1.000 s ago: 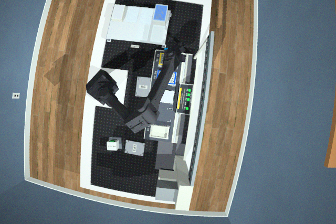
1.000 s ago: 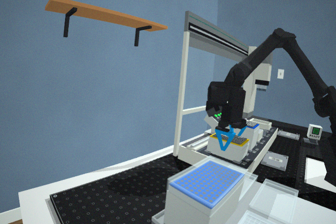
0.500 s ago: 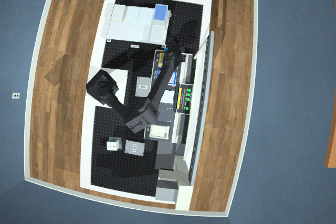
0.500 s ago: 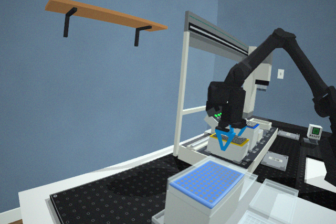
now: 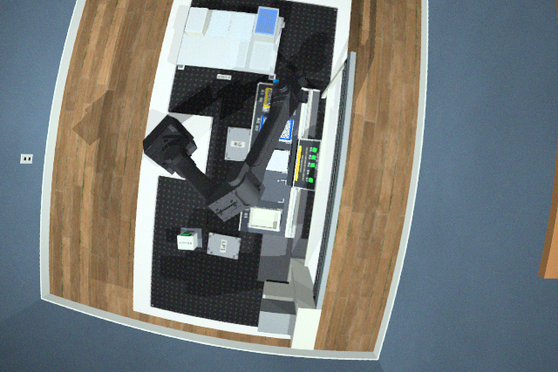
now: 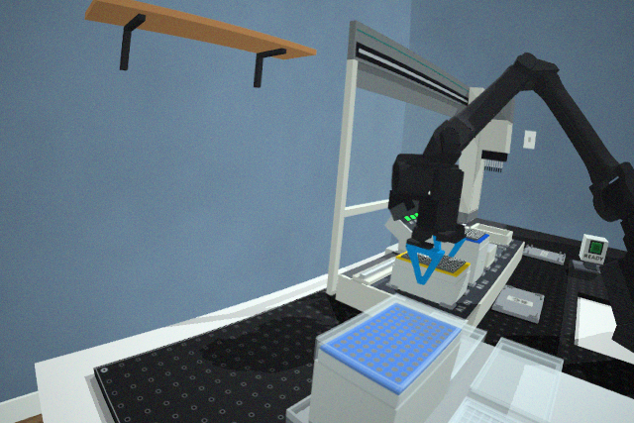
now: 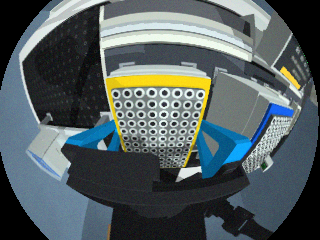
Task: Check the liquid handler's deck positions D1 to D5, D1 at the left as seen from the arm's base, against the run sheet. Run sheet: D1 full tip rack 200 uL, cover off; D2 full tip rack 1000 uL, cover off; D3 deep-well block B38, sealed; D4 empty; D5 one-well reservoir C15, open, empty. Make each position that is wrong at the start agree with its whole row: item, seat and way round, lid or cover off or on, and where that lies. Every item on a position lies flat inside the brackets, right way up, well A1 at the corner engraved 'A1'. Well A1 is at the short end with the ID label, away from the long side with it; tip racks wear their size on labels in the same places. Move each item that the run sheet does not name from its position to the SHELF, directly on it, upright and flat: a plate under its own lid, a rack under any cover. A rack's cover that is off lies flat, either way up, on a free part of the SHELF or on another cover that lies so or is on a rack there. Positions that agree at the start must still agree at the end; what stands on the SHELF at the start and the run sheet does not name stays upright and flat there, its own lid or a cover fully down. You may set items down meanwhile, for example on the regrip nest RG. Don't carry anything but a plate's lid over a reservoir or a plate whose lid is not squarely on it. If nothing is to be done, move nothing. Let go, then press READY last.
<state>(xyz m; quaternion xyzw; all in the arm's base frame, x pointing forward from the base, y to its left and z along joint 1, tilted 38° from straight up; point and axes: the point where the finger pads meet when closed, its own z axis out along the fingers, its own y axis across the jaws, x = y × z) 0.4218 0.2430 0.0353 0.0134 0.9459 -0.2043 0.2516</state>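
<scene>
The yellow-rimmed tip rack lies 10 mm behind my hand and 10 mm above it. Round my hand: frame post: 200 mm ahead, 30 mm to the left, 140 mm above; then blue-rimmed tip rack: 20 mm behind, 130 mm to the right, 30 mm above; then white deep-well block: 30 mm behind, 250 mm to the right, 20 mm below.
</scene>
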